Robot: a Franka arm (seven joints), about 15 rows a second.
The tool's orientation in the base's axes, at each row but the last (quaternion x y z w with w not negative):
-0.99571 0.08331 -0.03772 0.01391
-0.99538 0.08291 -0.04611 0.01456
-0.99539 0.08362 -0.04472 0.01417
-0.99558 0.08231 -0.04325 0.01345
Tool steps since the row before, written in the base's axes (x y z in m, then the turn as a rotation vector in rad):
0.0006 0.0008 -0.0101 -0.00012 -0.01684 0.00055
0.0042 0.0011 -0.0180 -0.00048 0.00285 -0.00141
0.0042 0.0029 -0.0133 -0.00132 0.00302 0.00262
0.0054 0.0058 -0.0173 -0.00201 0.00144 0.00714
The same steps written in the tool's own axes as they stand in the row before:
-0.0003 -0.0005 0.0101 0.00273 0.01660 -0.00092
0.0023 -0.0011 0.0183 -0.00107 -0.00268 0.00142
0.0025 -0.0031 0.0137 -0.00158 -0.00285 -0.00267
0.0029 -0.0060 0.0178 -0.00161 -0.00133 -0.00726

